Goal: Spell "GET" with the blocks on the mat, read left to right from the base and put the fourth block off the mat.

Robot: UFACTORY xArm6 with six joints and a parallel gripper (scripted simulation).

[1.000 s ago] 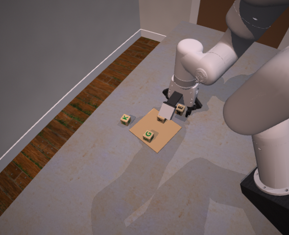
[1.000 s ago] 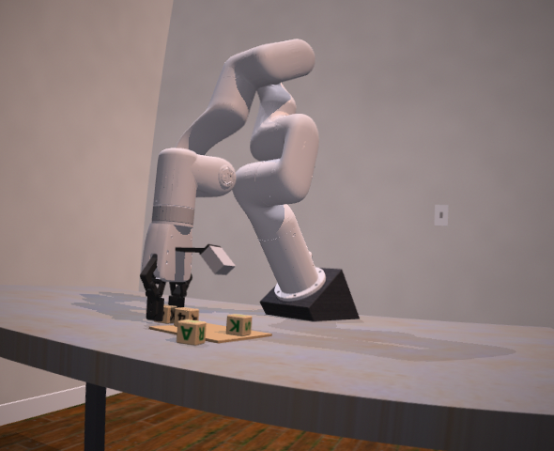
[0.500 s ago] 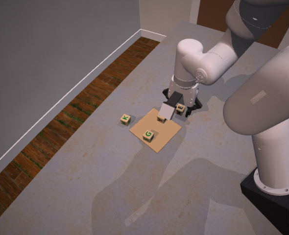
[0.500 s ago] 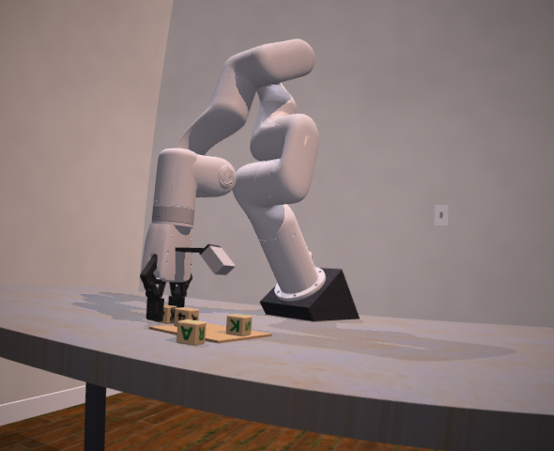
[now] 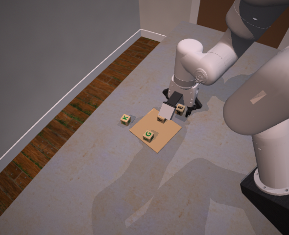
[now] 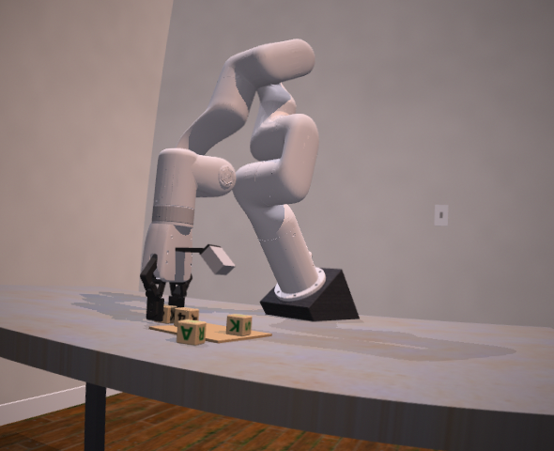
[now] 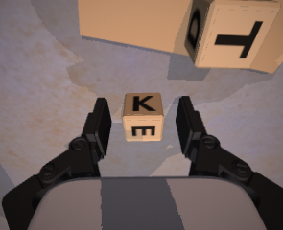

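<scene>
Now: hand 10 mm above the E block. From my hand the other things lie so: G block (160 mm to the left, 60 mm ahead); tan mat (110 mm to the left, 60 mm ahead, 20 mm below); T block (60 mm to the left, 50 mm ahead).
</scene>
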